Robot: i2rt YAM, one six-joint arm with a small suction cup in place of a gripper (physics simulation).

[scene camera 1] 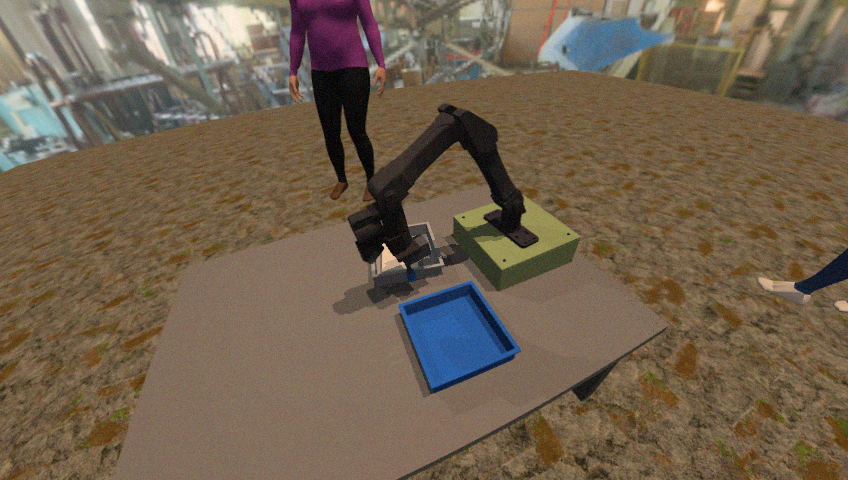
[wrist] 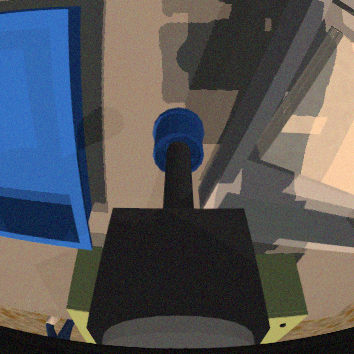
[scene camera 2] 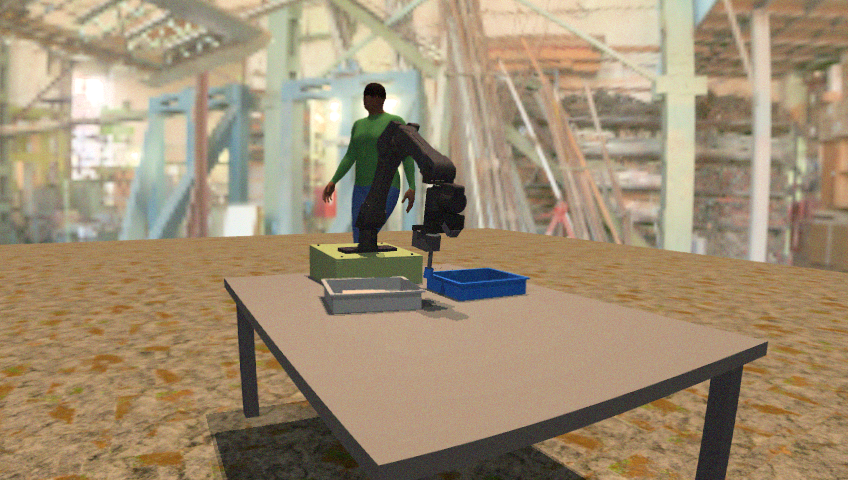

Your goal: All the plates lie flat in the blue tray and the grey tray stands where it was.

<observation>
My suction cup holds nothing. The cup is 18 cm from the middle of a grey tray. A blue tray rests on the table.
My suction cup is seen too in the wrist view and in scene camera 2.
</observation>
